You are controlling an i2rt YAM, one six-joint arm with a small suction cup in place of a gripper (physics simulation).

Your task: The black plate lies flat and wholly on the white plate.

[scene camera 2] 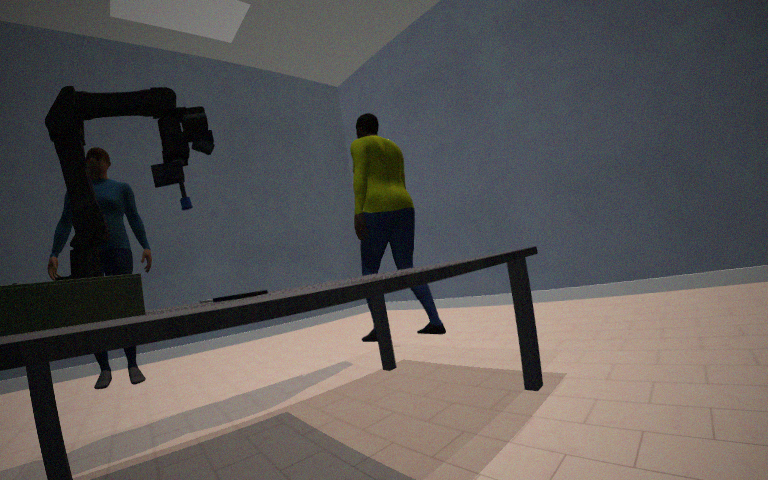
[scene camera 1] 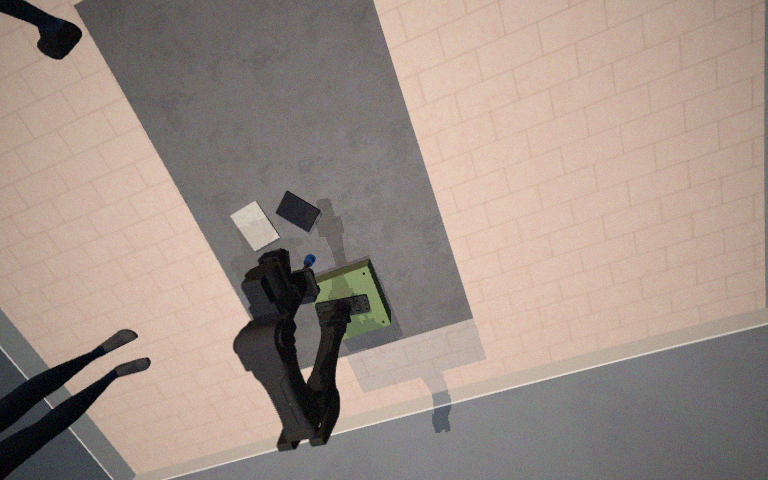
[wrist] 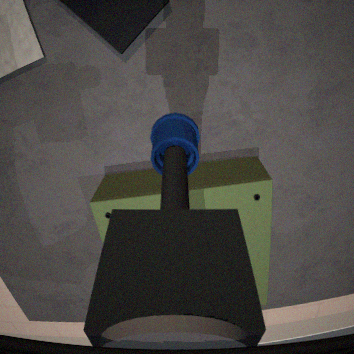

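Pixels of known places: hand, tool point: (scene camera 2: pixel 187 208) (scene camera 1: pixel 310 258) (wrist: pixel 174 134); arm's base, link origin: (scene camera 2: pixel 86 282) (scene camera 1: pixel 342 306).
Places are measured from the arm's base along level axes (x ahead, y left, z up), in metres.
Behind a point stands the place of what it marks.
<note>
The black plate (scene camera 1: pixel 298 211) @[x 0.377, y 0.092, z -0.079 m] (scene camera 2: pixel 240 295) @[x 0.362, y 0.014, z -0.081 m] (wrist: pixel 120 22) @[x 0.334, y 0.077, z -0.078 m] lies flat on the grey table top, beside the white plate and apart from it. The white plate (scene camera 1: pixel 254 225) @[x 0.360, y 0.277, z -0.083 m] (wrist: pixel 17 42) @[x 0.320, y 0.235, z -0.083 m] lies flat on the table; in the wrist view part of each plate is cut off by the frame edge. My gripper, a blue suction cup (scene camera 1: pixel 309 260) (scene camera 2: pixel 186 203) (wrist: pixel 175 142), is open and holds nothing. It hangs high above the table, on the robot-base side of both plates.
A green box (scene camera 1: pixel 370 283) @[x 0.071, y -0.123, z -0.003 m] (scene camera 2: pixel 73 300) @[x 0.012, y -0.145, z -0.043 m] (wrist: pixel 257 220) @[x 0.074, y -0.115, z -0.003 m] stands under the arm's base at the near end of the table (scene camera 1: pixel 254 84) @[x 0.817, y 0.116, z -0.089 m] (scene camera 2: pixel 453 271) @[x 0.766, y -0.352, z -0.104 m]. Two people, one in teal (scene camera 2: pixel 116 209) and one in yellow (scene camera 2: pixel 382 175), stand beyond the table.
</note>
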